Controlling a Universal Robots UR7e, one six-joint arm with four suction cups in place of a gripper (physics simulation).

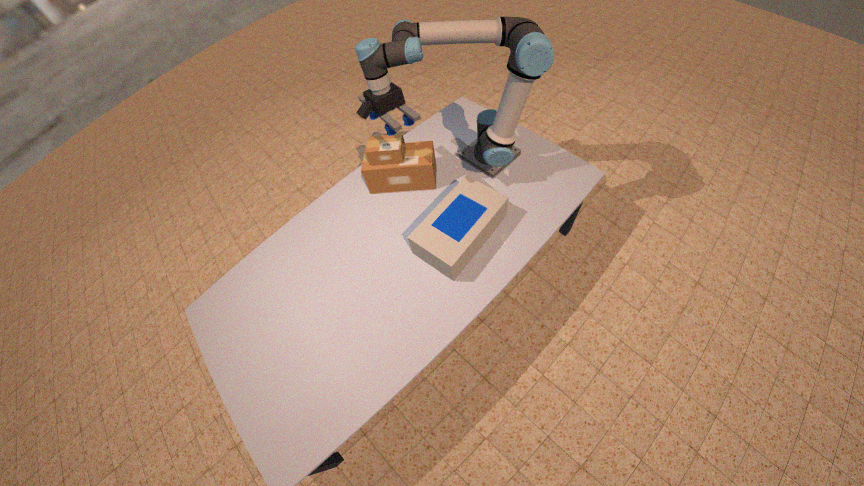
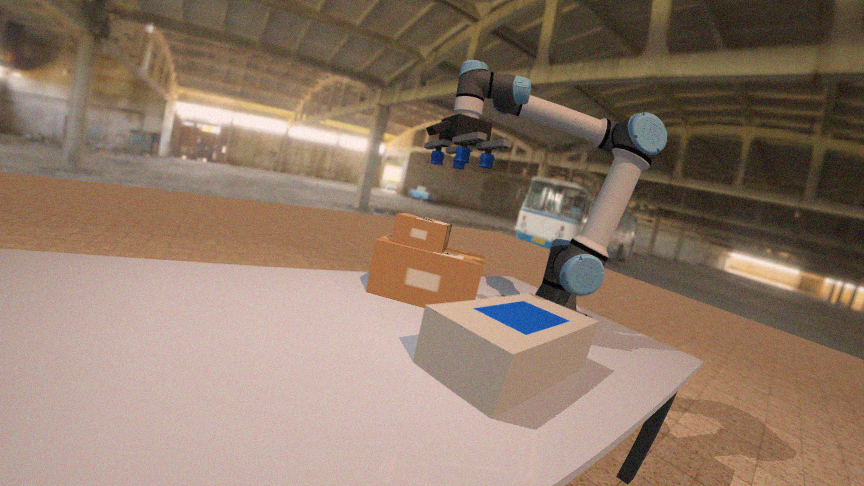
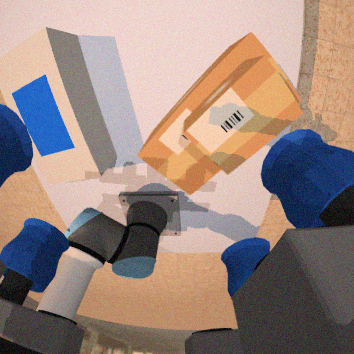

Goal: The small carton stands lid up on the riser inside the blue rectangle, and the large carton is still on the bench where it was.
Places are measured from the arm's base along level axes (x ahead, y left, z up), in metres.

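Pixels of known places: hand at its tool point: (image 2: 459,165) (image 3: 142,212); arm's base at its link origin: (image 3: 146,215).
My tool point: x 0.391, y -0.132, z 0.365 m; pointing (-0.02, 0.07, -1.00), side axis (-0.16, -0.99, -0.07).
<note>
For each thing: its top centre in the pictures, then the offset to it from my tool point. Level surfaces: height alone.
- small carton at its top centre: (image 3: 245,121) (image 2: 425,218) (image 1: 384,142) 0.102 m right, 0.003 m ahead, 0.163 m down
- large carton at its top centre: (image 3: 216,126) (image 2: 433,248) (image 1: 397,155) 0.077 m right, 0.027 m back, 0.242 m down
- white bench at its surface level: 0.396 m down
- beige riser at its top centre: (image 2: 524,315) (image 3: 41,119) (image 1: 459,216) 0.327 m left, 0.009 m ahead, 0.276 m down
- flat blue rectangle at its top centre: (image 2: 524,315) (image 3: 41,119) (image 1: 459,216) 0.327 m left, 0.009 m ahead, 0.276 m down
The small carton (image 1: 384,152) (image 2: 419,233) (image 3: 220,125), brown with a barcode label on top, rests on the large carton (image 1: 381,182) (image 2: 386,273) (image 3: 170,172), which stands on the white bench (image 1: 314,302) (image 2: 211,362) (image 3: 175,45) near its far edge. The beige riser (image 1: 422,239) (image 2: 465,356) (image 3: 30,60) stands apart from the cartons and bears a flat blue rectangle (image 1: 459,217) (image 2: 522,317) (image 3: 44,117) with nothing on it. My suction gripper (image 1: 391,123) (image 2: 461,158) is open and empty, its blue cups hanging above the cartons with a gap below them.
The arm's base plate (image 1: 490,164) (image 3: 175,215) is bolted to the bench beside the riser and the cartons. A dark bench leg (image 1: 570,218) (image 2: 646,441) shows under the edge. The tiled floor (image 1: 725,302) lies around the bench.
</note>
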